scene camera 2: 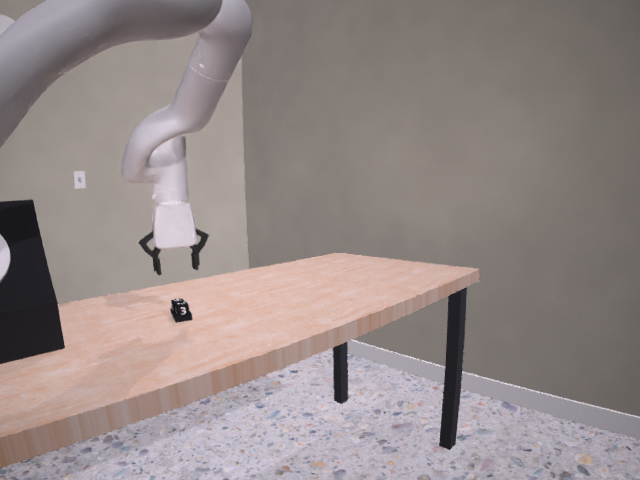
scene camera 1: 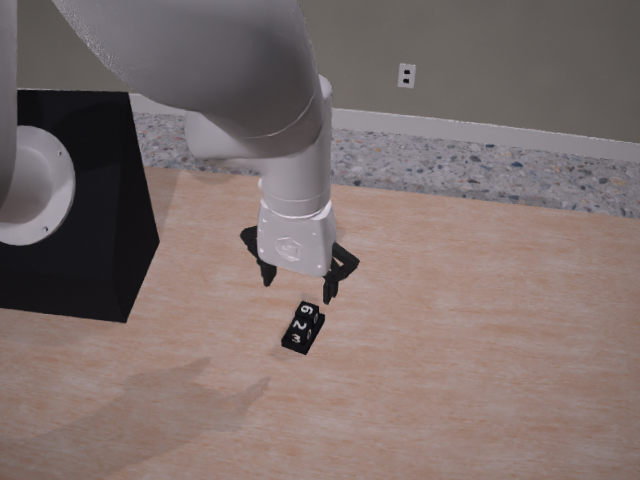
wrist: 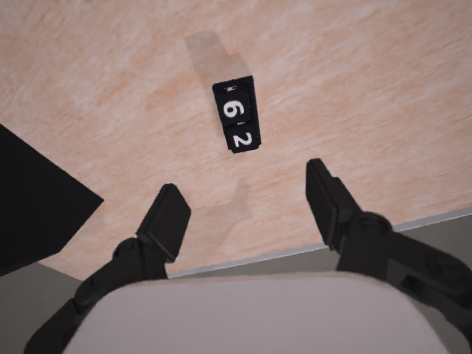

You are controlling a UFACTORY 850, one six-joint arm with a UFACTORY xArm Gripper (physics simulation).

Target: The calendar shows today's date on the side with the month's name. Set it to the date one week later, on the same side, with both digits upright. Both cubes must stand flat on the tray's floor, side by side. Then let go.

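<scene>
The black tray lies on the table and carries two black cubes. The rear cube has a white 6 on top; the other cube has a 2 on top and a 3 on its end face, seen in both scene views. The top digits lie sideways in scene camera 1. A step or narrow gap shows between the cubes; I cannot tell whether both are fully flat. My gripper is wide open and empty, above and behind the tray, touching neither cube.
The robot's black base block stands to the left of the tray. The wooden table bears the tray. Behind its rear edge are speckled floor and a wall.
</scene>
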